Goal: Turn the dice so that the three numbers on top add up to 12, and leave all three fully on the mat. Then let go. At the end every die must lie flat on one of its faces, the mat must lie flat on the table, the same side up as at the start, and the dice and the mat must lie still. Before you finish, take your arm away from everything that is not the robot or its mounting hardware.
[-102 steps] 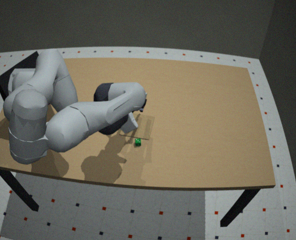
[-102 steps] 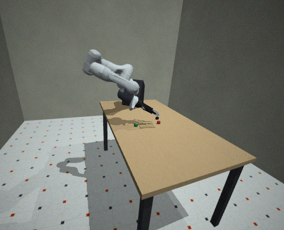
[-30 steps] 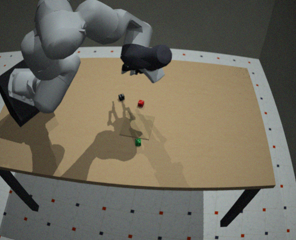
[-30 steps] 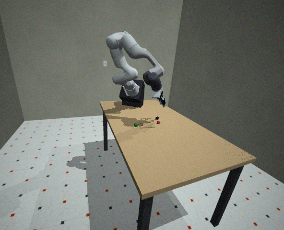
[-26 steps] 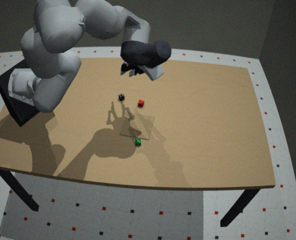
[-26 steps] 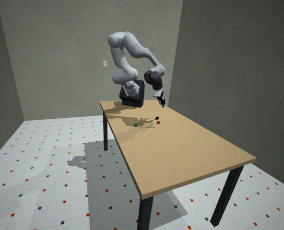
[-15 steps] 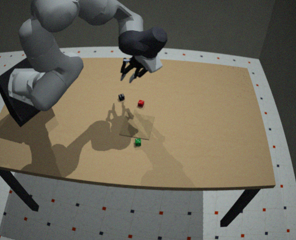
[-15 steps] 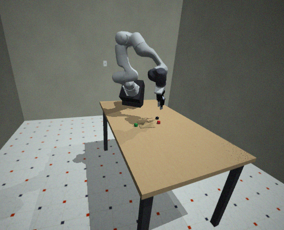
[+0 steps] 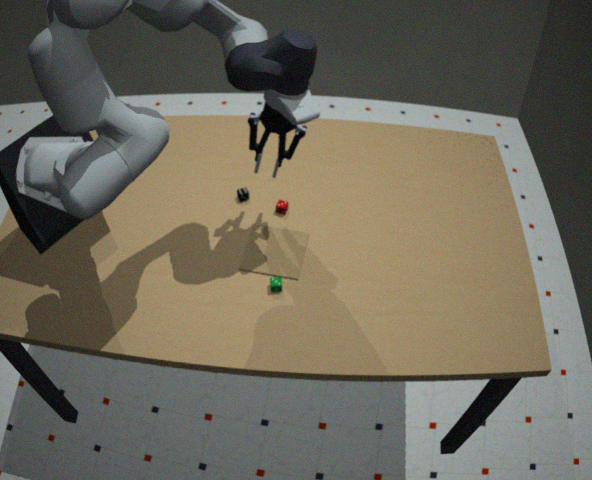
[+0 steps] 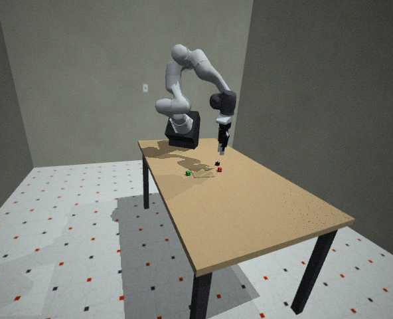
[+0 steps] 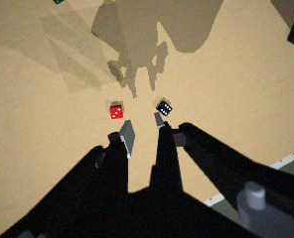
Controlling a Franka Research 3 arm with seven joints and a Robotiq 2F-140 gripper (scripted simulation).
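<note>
The red die lies 14 cm below my hand, 3 cm to the right of it and 3 cm ahead of it. The rest, counted from my hand: tan mat: 15 cm below, 14 cm to the right, 4 cm behind; then black die: 14 cm below, 5 cm to the left, 5 cm behind; then green die: 24 cm to the right, 14 cm below, 7 cm behind.
</note>
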